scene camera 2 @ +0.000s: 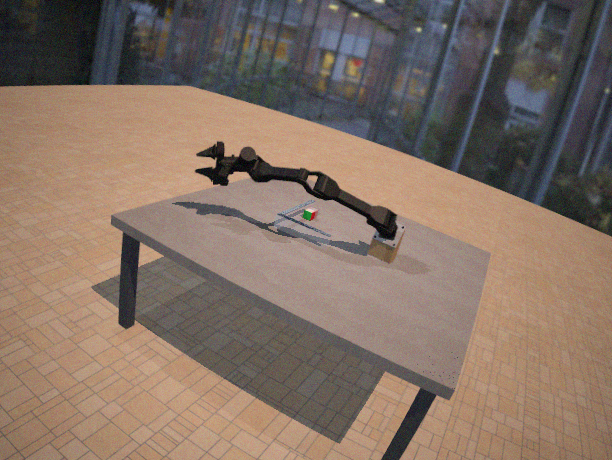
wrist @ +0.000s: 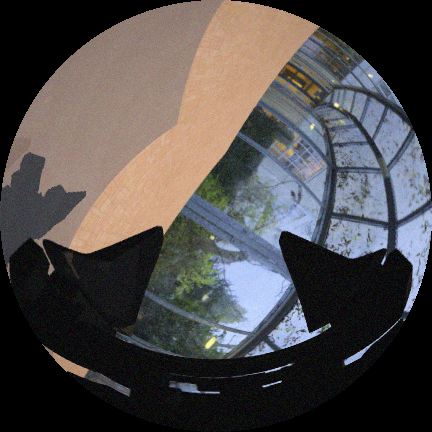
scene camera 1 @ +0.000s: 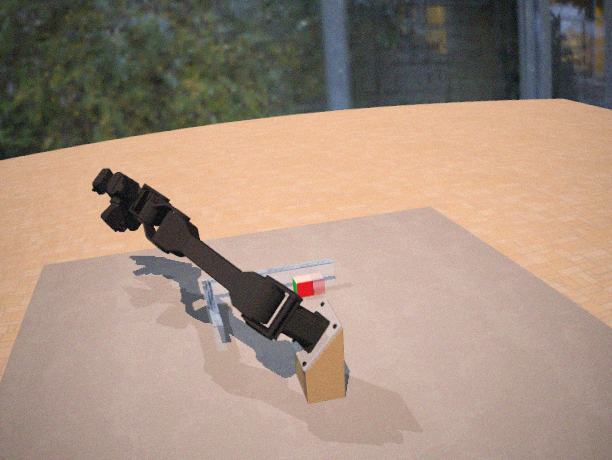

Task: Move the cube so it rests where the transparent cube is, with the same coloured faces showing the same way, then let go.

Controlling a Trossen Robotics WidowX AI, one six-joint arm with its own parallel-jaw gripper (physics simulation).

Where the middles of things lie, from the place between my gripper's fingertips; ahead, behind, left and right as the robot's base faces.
My gripper is now 42 cm past the grey L-shaped frame (scene camera 1: 214,293), 36 cm to the left of it and 19 cm above it.
